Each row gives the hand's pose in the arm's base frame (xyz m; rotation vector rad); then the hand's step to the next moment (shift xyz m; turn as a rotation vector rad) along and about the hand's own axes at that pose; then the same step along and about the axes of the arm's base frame.
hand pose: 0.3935 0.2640 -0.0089 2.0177 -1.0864 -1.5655
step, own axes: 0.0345 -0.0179 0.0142 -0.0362 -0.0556 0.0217
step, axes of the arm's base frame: -0.0040 -0.0122 -0.0393 -0.0041 0.0663 -0.0215
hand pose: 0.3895 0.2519 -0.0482 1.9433 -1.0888 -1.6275
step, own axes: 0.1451 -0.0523 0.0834 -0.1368 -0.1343 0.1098
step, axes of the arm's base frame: -0.0584 -0.0614 -0.1535 -0.0657 0.2081 -0.0344
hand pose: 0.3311 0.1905 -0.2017 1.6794 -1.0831 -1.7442
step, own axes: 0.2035 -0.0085 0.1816 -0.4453 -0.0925 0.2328
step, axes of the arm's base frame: -0.2017 -0.1193 -0.1398 -0.1537 0.4554 0.1734
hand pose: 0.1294 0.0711 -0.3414 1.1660 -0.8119 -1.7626
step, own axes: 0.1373 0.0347 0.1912 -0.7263 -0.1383 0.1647
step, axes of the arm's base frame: -0.1962 -0.1269 0.0450 -0.0463 0.7242 0.2173
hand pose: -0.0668 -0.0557 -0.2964 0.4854 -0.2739 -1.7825
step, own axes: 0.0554 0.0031 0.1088 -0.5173 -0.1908 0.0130
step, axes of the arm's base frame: -0.0588 -0.0615 0.0876 -0.0646 0.5472 0.0229
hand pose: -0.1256 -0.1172 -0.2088 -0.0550 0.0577 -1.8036
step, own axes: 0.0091 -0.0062 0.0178 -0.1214 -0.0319 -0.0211
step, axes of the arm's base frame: -0.0069 -0.0076 0.0182 -0.0043 0.1257 -0.0196
